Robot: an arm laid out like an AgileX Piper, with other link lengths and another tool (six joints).
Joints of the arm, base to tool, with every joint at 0 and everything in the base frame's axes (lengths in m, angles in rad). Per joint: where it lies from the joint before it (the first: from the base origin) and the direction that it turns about. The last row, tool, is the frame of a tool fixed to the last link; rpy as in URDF.
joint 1: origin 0 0 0.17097 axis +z
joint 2: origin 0 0 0 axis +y
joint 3: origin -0.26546 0 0.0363 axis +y
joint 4: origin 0.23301 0 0.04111 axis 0.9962 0 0.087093
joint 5: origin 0 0 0 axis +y
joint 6: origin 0.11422 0 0.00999 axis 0.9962 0 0.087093
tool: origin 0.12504 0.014 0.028 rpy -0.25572 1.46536 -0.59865
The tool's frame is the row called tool.
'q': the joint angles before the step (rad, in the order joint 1, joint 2, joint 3, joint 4, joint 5, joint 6). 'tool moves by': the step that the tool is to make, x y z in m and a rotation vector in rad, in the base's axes. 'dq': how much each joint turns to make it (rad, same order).
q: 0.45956, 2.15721, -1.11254, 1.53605, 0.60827, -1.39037
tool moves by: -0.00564, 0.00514, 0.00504, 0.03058, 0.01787, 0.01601
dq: -0.00001, 0.00001, -0.00001, 0.00553, 0.03817, 0.00211
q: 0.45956, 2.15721, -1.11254, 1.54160, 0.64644, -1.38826
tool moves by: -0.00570, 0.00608, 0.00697, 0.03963, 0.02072, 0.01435
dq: -0.00001, 0.00002, -0.00002, 0.01400, 0.04483, -0.00001
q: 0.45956, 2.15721, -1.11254, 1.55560, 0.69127, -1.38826
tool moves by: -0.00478, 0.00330, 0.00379, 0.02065, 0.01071, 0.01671
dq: 0.00001, -0.00001, 0.00001, -0.00026, 0.02863, 0.00000
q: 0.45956, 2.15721, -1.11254, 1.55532, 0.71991, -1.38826
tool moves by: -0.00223, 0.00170, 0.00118, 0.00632, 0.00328, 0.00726
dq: 0.00226, 0.00001, 0.00001, 0.00004, 0.00870, -0.00004
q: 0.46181, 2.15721, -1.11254, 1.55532, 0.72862, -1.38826
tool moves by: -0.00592, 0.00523, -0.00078, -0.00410, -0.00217, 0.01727
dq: 0.01821, 0.00002, -0.00001, -0.00189, -0.00433, -0.00002
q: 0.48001, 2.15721, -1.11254, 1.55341, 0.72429, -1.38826
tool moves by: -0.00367, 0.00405, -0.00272, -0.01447, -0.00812, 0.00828
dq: 0.01995, -0.00001, 0.00000, -0.00002, -0.02029, 0.00002
